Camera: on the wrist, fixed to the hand. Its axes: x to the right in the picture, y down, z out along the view.
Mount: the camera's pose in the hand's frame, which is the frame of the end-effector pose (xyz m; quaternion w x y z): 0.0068 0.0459 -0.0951 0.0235 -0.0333 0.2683 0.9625
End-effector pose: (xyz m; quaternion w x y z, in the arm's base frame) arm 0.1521 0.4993 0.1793 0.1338 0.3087 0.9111 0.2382
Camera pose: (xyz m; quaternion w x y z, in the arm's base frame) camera 0.1326 0.5021 0.2833 0.4603 -0.8158 0.2477 -0.2475
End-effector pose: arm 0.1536 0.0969 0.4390 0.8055 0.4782 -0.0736 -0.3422
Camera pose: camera 0.2232 0.1753 0.4247 0.3840 0.0054 -0.2345 0.8931
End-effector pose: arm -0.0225 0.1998 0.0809 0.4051 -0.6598 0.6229 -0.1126
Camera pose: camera -0.1168 0.1609 0.1090 0.0712 -0.6007 -0.7621 -0.2310
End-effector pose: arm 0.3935 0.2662 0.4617 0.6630 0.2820 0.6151 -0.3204
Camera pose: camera 0.3688 0.3679 0.4460 0.1683 0.6625 -0.0684 0.7267
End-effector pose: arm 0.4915 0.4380 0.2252 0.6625 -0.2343 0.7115 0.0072
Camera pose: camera 0.3863 0.4462 0.2166 0.1900 -0.6553 -0.4197 -0.5986
